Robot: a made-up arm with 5 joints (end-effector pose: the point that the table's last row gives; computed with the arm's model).
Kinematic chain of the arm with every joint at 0, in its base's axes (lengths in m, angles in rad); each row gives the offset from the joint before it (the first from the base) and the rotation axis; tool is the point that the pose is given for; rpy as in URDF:
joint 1: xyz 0 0 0.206 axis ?
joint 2: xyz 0 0 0 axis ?
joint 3: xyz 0.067 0 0.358 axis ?
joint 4: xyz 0.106 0 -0.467 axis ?
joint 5: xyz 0.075 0 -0.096 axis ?
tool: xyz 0 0 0 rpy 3.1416 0 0
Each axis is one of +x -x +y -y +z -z.
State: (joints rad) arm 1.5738 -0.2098 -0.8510 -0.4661 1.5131
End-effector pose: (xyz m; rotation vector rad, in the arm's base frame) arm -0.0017 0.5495 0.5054 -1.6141 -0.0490 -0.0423
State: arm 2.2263 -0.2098 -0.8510 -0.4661 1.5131
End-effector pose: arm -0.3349 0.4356 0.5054 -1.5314 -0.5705 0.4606
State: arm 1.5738 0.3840 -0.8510 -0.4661 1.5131
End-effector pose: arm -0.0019 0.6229 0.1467 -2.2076 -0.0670 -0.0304
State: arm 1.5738 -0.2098 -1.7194 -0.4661 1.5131
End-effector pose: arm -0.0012 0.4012 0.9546 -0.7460 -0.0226 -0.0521
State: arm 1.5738 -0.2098 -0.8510 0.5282 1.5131
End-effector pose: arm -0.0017 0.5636 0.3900 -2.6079 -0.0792 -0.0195
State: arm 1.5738 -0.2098 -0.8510 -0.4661 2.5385
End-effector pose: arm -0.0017 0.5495 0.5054 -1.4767 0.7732 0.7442
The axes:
joint 1: +z
joint 2: +y
joint 3: +y
joint 4: +y
joint 5: -z

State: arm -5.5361 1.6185 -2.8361 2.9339 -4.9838
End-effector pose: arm 0.5307 0.4915 -0.0004 1.4314 -0.4056 -0.8963
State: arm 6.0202 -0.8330 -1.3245 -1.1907 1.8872
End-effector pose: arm 0.0167 -0.0045 0.9218 0.1083 -0.2004 -1.5115
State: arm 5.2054 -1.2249 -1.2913 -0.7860 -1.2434
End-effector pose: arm -0.1022 0.1903 0.9138 -0.1646 -0.0137 0.8186
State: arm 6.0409 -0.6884 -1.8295 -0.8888 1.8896
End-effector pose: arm -0.0840 0.0208 1.0390 0.1409 -0.2550 -1.4848
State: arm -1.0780 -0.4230 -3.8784 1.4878 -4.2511
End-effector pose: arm -0.2822 0.5254 0.7644 -0.0063 0.4031 -2.1641
